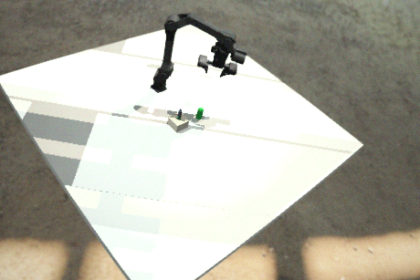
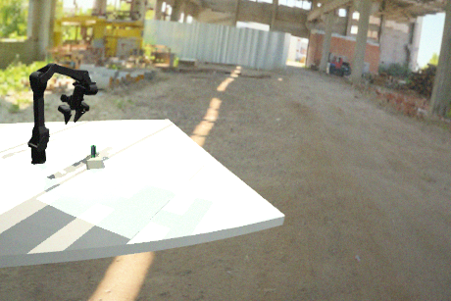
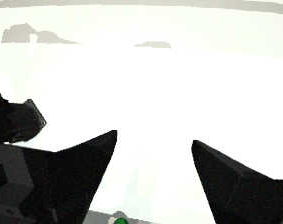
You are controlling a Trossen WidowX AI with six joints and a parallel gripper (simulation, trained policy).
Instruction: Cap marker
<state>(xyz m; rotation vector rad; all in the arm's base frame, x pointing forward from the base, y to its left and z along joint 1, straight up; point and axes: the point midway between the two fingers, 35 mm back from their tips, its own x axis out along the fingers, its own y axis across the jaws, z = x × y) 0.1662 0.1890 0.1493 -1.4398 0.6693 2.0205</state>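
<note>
Right now the green cap is 160 mm to the right of my gripper tip, 110 mm ahead of it and 90 mm below it. From my gripper tip the other things lie so: holder block 280 mm to the right, 100 mm below, 100 mm ahead.
</note>
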